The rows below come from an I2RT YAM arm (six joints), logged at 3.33 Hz.
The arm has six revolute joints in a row. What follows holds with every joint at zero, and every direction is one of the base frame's. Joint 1 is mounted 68 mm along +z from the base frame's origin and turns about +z. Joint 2 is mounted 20 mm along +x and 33.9 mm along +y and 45.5 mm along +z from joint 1 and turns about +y. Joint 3 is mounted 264 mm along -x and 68.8 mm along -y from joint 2 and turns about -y. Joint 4 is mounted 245 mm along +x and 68.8 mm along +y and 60 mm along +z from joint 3 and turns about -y. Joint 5 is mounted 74 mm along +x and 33.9 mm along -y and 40.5 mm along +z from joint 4 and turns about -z. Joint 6 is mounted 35.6 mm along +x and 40.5 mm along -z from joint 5 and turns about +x. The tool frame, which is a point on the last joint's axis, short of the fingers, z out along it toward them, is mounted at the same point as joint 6; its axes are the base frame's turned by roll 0, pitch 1.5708 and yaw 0 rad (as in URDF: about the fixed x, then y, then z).
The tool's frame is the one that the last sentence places.
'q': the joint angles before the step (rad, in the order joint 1, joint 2, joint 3, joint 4, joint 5, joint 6). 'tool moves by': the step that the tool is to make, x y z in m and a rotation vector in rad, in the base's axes. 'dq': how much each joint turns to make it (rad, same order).
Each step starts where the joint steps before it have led.
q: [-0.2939, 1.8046, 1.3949, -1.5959, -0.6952, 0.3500]
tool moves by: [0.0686, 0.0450, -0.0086, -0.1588, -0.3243, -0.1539]
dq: [0.1862, -0.0001, -0.0002, 0.6310, 0.0511, 0.4410]
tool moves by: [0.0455, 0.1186, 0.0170, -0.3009, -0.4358, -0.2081]
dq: [0.3528, 0.0145, 0.0004, 0.5810, 0.5531, 0.3532]
